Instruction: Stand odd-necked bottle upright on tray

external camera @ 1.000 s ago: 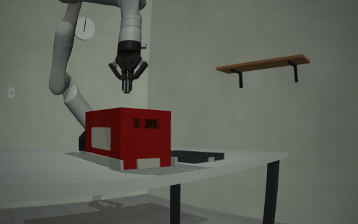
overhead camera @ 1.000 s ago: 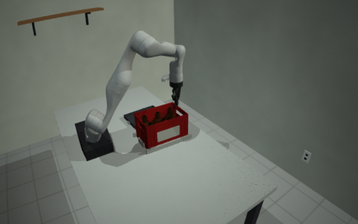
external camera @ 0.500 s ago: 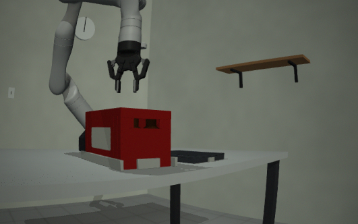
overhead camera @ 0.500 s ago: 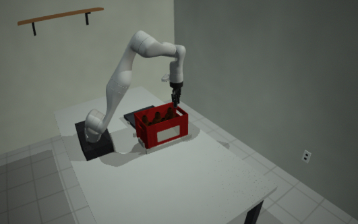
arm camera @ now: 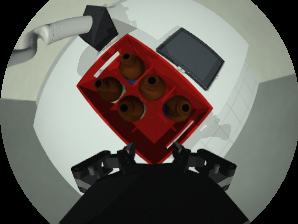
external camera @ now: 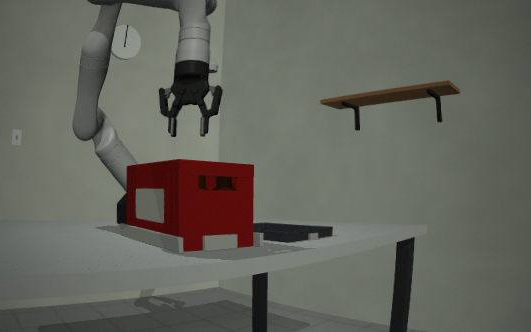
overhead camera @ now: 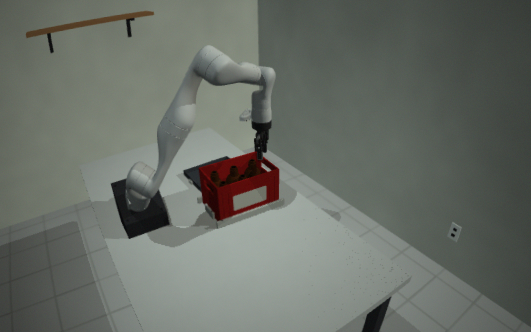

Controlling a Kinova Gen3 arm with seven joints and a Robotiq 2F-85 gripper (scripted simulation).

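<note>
Now: hand 16 cm above the red crate, 9 cm past it and 4 cm to the right of it. The rest, counted from my hand: dark tray (32 cm to the left, 23 cm below, 10 cm behind).
</note>
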